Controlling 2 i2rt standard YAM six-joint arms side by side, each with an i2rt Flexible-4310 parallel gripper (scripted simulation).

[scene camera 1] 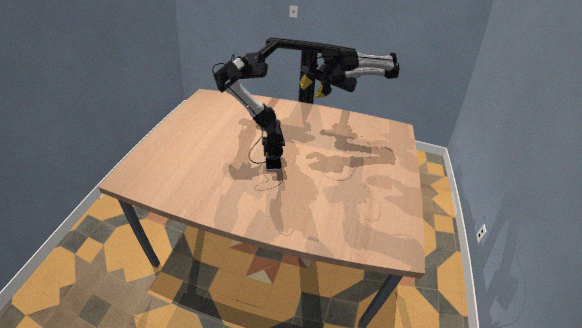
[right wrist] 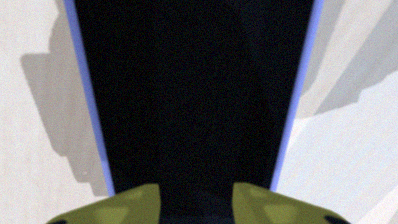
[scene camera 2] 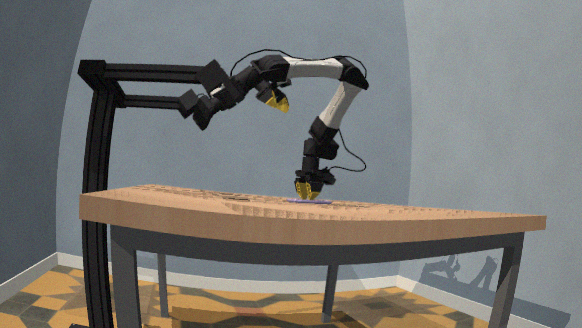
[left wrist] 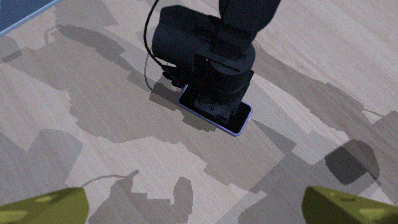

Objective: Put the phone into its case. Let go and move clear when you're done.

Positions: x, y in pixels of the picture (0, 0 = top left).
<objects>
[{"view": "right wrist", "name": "right gripper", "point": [196, 193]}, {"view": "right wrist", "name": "black phone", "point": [194, 103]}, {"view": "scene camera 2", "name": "right gripper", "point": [307, 199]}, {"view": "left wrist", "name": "left gripper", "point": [195, 197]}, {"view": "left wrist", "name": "right gripper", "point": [220, 106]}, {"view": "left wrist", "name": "black phone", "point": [235, 123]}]
</objects>
